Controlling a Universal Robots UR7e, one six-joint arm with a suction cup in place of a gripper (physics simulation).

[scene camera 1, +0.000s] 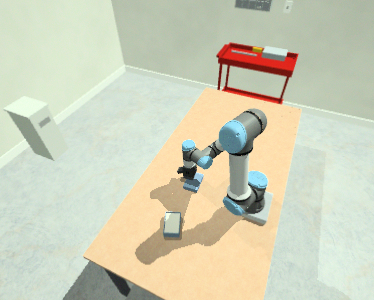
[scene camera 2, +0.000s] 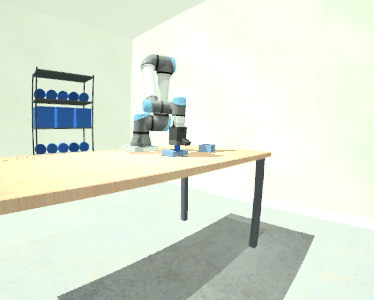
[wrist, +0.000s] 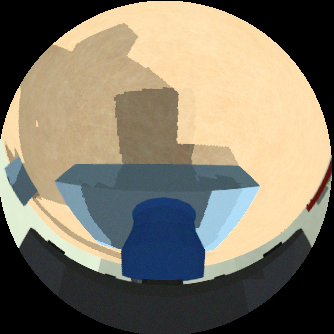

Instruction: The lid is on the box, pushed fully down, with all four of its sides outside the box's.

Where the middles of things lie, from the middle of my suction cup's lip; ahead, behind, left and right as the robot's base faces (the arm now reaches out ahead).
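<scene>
My suction cup is 20 mm above the blue-grey lid (wrist: 101,196) at this moment, and it is also 10 mm to the right of the lid and 30 mm past it.
</scene>
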